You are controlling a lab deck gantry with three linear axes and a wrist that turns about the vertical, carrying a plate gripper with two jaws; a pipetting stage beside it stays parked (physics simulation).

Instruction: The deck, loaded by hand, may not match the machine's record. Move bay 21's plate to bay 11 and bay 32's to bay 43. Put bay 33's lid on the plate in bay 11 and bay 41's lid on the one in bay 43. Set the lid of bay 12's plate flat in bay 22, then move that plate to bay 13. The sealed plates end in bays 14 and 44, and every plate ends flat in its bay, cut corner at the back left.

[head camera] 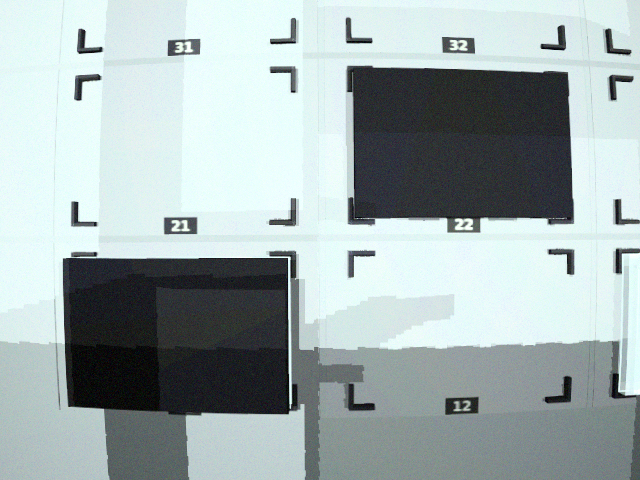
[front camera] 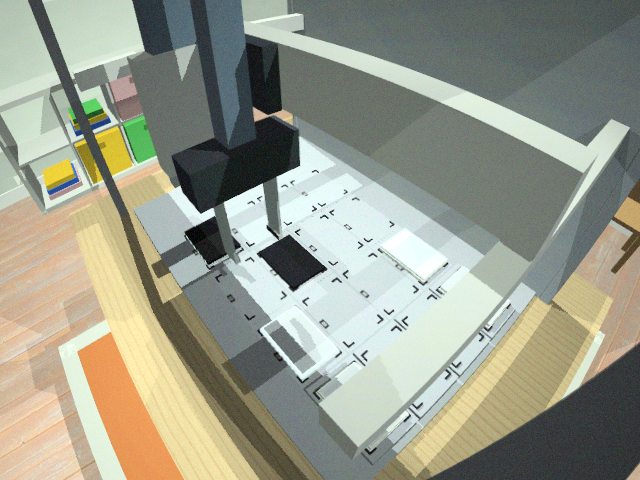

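Pixels of known places: gripper, between the fingertips: [front camera: 254,244]; robot's base, origin of its link: [head camera: 83,397] [front camera: 185,236].
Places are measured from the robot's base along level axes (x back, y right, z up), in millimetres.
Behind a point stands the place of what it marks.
My gripper [front camera: 254,244] @(x -276, y -50, z 160 mm) is open above the deck, its jaws apart with nothing between them, beside the black-topped plate in bay 11. That plate [front camera: 210,240] @(x -70, y -38, z 17 mm) [head camera: 178,335] @(x -68, y -44, z 17 mm) has a black lid on top, and a thin white edge shows at its right in the head view. A black lid [front camera: 292,261] @(x -235, y -149, z 8 mm) [head camera: 462,144] @(x -225, y -149, z 8 mm) lies flat in bay 22. A pale plate [front camera: 315,338] @(x -411, y -67, z 14 mm) [head camera: 630,322] @(x -330, y -45, z 8 mm) stands in bay 13, cut off at the right in the head view. A white-topped plate [front camera: 413,254] @(x -395, y -357, z 17 mm) stands in bay 43. The cut corners cannot be made out.
The corner marks and labels of bays 21 and 12 show uncovered in the head view. A pale beam [front camera: 408,361] @(x -621, y 33, z 400 mm) crosses the right side and partly hides pale plates [front camera: 454,281] @(x -506, y -355, z 29 mm) near bays 44 and 14. A grey panel [front camera: 392,134] stands along the back. The pipetting stage [front camera: 178,103] is beside the gripper.
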